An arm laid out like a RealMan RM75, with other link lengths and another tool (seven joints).
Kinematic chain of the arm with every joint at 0, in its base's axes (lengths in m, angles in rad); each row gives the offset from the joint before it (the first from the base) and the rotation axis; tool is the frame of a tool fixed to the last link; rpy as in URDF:
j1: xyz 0 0 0.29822 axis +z
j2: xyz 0 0 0 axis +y
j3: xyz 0 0 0.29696 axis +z
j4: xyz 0 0 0 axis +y
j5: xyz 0 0 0.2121 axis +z
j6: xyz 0 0 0 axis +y
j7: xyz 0 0 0.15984 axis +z
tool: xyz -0.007 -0.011 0.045 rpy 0 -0.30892 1.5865
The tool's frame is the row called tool.
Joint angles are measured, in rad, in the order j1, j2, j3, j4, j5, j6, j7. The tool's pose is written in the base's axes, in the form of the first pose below.
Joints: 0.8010, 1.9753, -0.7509, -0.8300, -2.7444, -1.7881, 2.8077
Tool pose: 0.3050, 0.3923, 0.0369, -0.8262, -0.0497, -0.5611, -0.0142, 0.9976, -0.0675
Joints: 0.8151, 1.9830, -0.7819, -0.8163, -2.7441, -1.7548, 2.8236
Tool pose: 0.3016, 0.3976, 0.0297, -0.8137, -0.0599, -0.5781, -0.0254, 0.9974, -0.0676
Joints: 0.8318, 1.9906, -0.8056, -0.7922, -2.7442, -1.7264, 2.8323
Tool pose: 0.2976, 0.4011, 0.0210, -0.8061, -0.0741, -0.5872, -0.0358, 0.9964, -0.0766
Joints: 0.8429, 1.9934, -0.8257, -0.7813, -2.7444, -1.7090, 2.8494
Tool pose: 0.2951, 0.4040, 0.0172, -0.7975, -0.0758, -0.5986, -0.0363, 0.9963, -0.0777
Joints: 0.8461, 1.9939, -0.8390, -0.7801, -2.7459, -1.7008, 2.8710
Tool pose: 0.2949, 0.4053, 0.0164, -0.7903, -0.0648, -0.6092, -0.0255, 0.9970, -0.0729
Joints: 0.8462, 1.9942, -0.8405, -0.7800, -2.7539, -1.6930, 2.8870
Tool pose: 0.2968, 0.4062, 0.0170, -0.7842, -0.0486, -0.6186, -0.0121, 0.9979, -0.0630
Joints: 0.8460, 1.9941, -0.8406, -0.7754, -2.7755, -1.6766, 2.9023
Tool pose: 0.3021, 0.4075, 0.0183, -0.7695, -0.0288, -0.6380, 0.0036, 0.9988, -0.0495
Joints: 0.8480, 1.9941, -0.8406, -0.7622, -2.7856, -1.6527, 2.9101
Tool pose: 0.3055, 0.4098, 0.0174, -0.7616, -0.0153, -0.6478, 0.0105, 0.9993, -0.0359
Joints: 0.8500, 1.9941, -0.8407, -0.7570, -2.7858, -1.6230, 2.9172
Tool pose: 0.3064, 0.4153, 0.0171, -0.7580, -0.0011, -0.6523, 0.0073, 0.9999, -0.0101
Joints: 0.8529, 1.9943, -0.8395, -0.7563, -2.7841, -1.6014, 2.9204
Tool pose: 0.3057, 0.4204, 0.0174, -0.7569, 0.0070, -0.6535, -0.0002, 0.9999, 0.0109
